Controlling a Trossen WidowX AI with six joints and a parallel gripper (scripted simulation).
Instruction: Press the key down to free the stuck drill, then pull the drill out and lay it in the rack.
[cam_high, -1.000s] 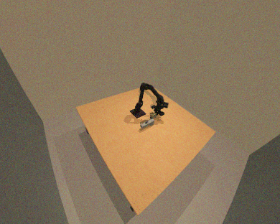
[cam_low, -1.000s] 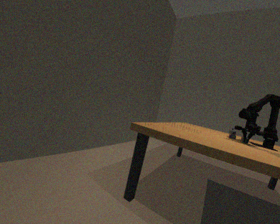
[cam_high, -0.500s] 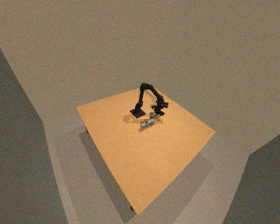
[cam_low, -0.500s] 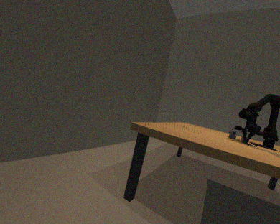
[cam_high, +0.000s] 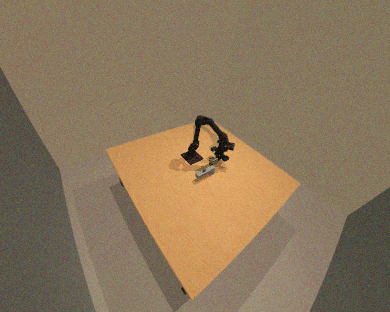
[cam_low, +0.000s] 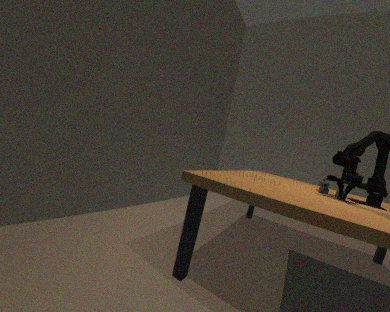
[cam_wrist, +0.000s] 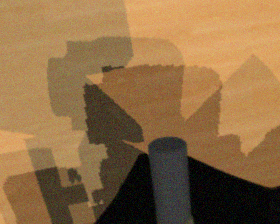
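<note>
Now: the drill 4 cm to the right of my gripper tip and 3 cm above it. From my gripper tip the other things lie so: pale grey block 21 cm to the right, 9 cm ahead, 3 cm above; dark frame 5 cm to the right, 1 cm above.
</note>
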